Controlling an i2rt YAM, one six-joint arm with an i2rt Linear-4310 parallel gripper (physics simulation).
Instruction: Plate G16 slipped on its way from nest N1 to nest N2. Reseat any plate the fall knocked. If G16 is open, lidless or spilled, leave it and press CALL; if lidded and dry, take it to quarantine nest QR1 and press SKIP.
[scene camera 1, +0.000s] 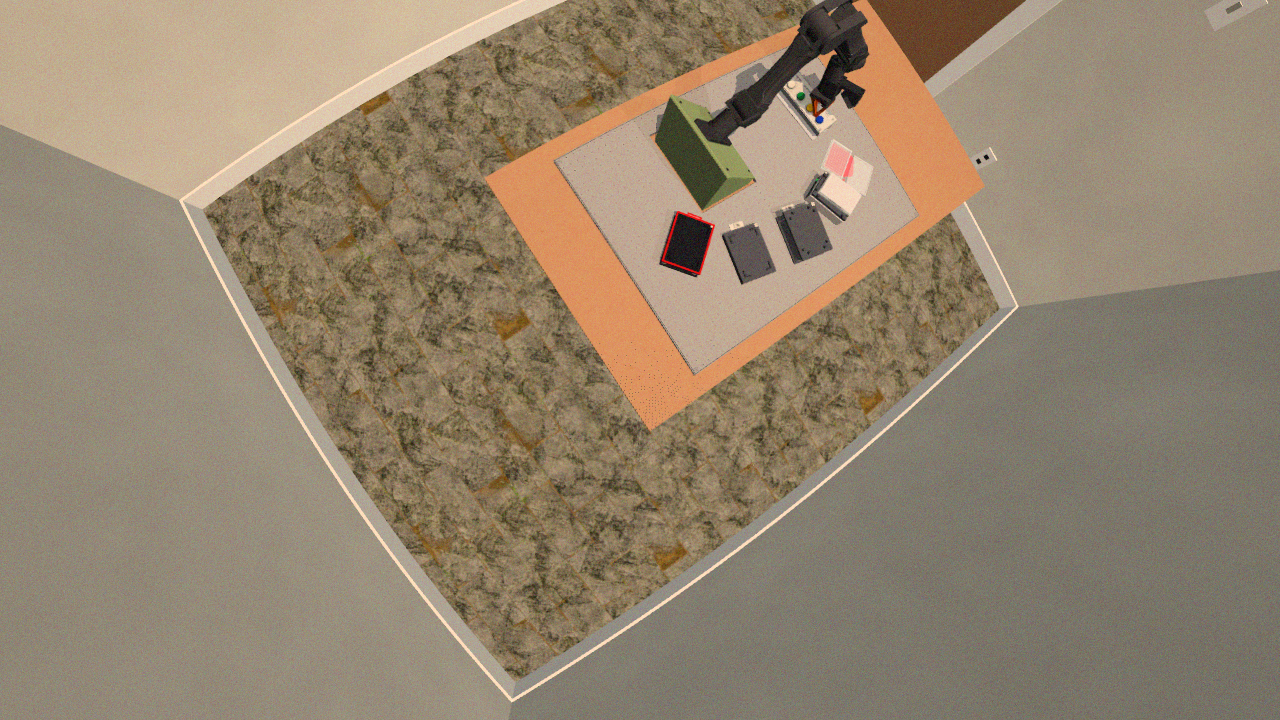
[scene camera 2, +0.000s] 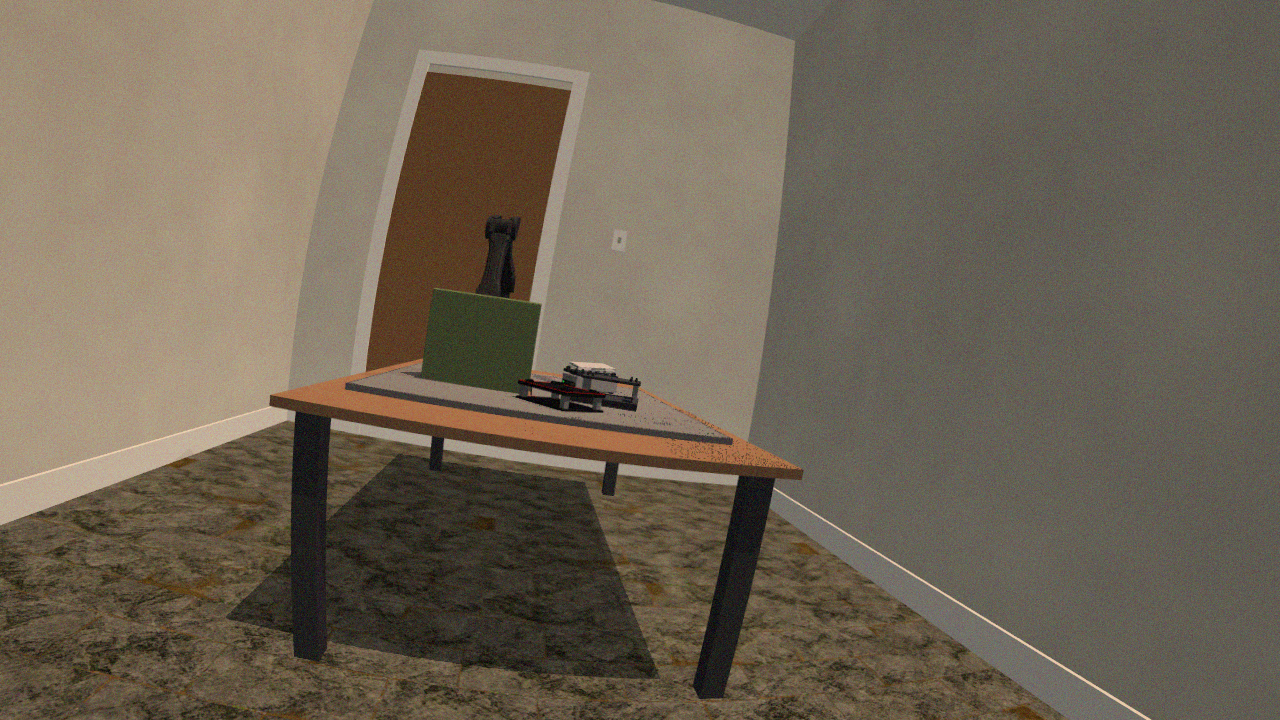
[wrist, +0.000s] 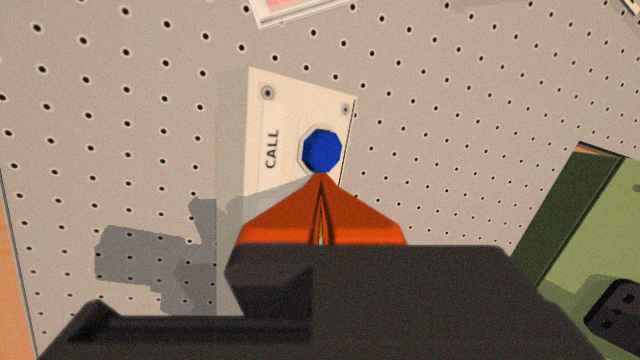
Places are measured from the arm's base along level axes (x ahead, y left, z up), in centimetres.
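Where they show: gripper, fingertip midpoint: (scene camera 1: 814, 116) (wrist: 320, 180); arm's base at its link origin: (scene camera 1: 713, 134) (scene camera 2: 478, 331).
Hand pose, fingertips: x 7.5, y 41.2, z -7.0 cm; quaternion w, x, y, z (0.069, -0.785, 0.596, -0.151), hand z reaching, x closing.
Each offset is from my fingertips to the centre of the thing. "pt": to the spot under its first point. Level surfaces: height alone.
My gripper (scene camera 1: 816, 112) (wrist: 320, 180) is shut and empty, its orange tips at the near edge of the blue CALL button @[dx +1.9, dy +0.5, dz +0.2 cm] (scene camera 1: 819, 119) (wrist: 322, 151); contact is unclear. The button sits on a white panel @[dx -5.8, dy +2.0, dz -2.0 cm] (wrist: 295, 95). A pink-filled plate @[dx +15.6, dy +2.7, dz -5.4 cm] (scene camera 1: 836, 158) (wrist: 287, 4) lies on the mat, with a pale clear piece @[dx +24.5, dy +7.7, dz -5.8 cm] (scene camera 1: 860, 171) partly beside it. Their labels are unreadable. A white plate @[dx +26.4, dy -9.7, dz +0.9 cm] (scene camera 1: 839, 194) (scene camera 2: 592, 366) sits on a dark nest beside them. Two dark nests @[pt dx +26.8, dy -46.8, dz -4.4 cm] (scene camera 1: 748, 253) @[pt dx +30.4, dy -28.1, dz -0.6 cm] (scene camera 1: 804, 231) bear no visible plate. A red-rimmed black nest @[dx +14.7, dy -62.3, dz -3.9 cm] (scene camera 1: 709, 241) stands farther left; nest labels are unreadable.
A green box-shaped housing (scene camera 1: 702, 156) (scene camera 2: 481, 340) (wrist: 550, 210) stands on the grey perforated mat @[dz -6.1 cm] (scene camera 1: 626, 197) (wrist: 150, 150), under the arm. Green and yellow buttons (scene camera 1: 801, 95) (scene camera 1: 810, 107) share the panel row. The orange table edge (scene camera 1: 572, 268) (wrist: 10, 300) borders the mat.
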